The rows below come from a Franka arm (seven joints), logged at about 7 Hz.
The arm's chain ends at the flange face. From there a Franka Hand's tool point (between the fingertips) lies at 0.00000 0.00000 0.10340 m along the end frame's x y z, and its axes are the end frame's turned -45 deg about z.
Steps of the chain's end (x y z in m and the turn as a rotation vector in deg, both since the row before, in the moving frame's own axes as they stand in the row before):
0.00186, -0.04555, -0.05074, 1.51, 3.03, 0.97
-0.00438, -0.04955, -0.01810, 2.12, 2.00, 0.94
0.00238, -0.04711, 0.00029, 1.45, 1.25, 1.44
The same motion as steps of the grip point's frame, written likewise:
0.03930, -0.02891, -0.05092, -1.07, 3.21, 0.97
0.03720, -0.03824, -0.01823, 0.08, 2.91, 0.94
0.03844, -0.03184, 0.00023, 0.14, 1.91, 1.44

